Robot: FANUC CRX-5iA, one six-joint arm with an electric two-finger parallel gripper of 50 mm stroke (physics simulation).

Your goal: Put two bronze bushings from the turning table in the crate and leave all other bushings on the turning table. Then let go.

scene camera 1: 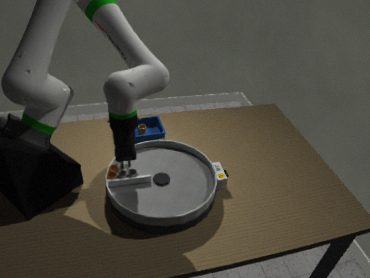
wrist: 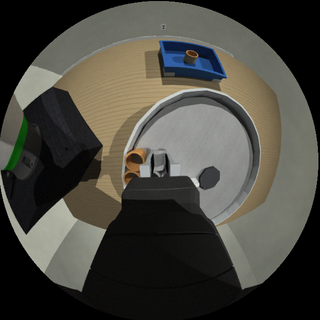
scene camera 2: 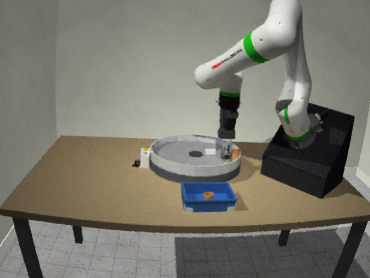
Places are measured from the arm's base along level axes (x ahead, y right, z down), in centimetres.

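Where they show: gripper, fingertip midpoint: (scene camera 1: 125, 165) (scene camera 2: 225, 152); arm's base, origin of the base link: (scene camera 1: 29, 141) (scene camera 2: 301, 136).
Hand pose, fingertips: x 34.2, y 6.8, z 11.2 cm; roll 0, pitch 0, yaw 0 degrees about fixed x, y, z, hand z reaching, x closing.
Note:
Each offset is from my fingertips to the top centre of the thing. "*": to the spot under its first point.
Two bronze bushings {dx -5.6, dy +4.0, dz -0.1 cm} (scene camera 1: 113, 171) (wrist: 135, 159) stand close together by the turning table's wall; one of them {dx -4.6, dy +0.2, dz -0.1 cm} (scene camera 2: 235, 154) shows in scene camera 2. Grey bushings {dx +2.0, dy +3.9, dz -0.1 cm} (scene camera 1: 132, 172) (wrist: 159, 156) lie beside them inside the turning table (scene camera 1: 165, 219) (scene camera 2: 192, 170) (wrist: 220, 130). My gripper (scene camera 1: 125, 167) (scene camera 2: 226, 145) (wrist: 159, 159) is open, fingers down, low over the grey bushings, to the side of the bronze ones. Its fingers and body partly hide the grey bushings. The blue crate {dx +11.0, dy -30.3, dz +4.0 cm} (scene camera 1: 162, 132) (scene camera 2: 209, 205) (wrist: 192, 74) holds a bronze bushing {dx +10.9, dy -31.2, dz +4.7 cm} (scene camera 1: 142, 129) (scene camera 2: 208, 195) (wrist: 191, 57).
A pale bar {* dx +0.5, dy +6.7, dz +2.0 cm} (scene camera 1: 129, 181) crosses the turning table from its wall towards the dark hub {dx +12.9, dy +6.2, dz +2.9 cm} (scene camera 1: 161, 179) (scene camera 2: 195, 154) (wrist: 209, 177). A white box {* dx +35.8, dy +9.5, dz +3.2 cm} (scene camera 1: 220, 176) (scene camera 2: 145, 157) is at the turning table's outer side. The black robot base (scene camera 2: 310, 155) (wrist: 55, 135) stands nearby.

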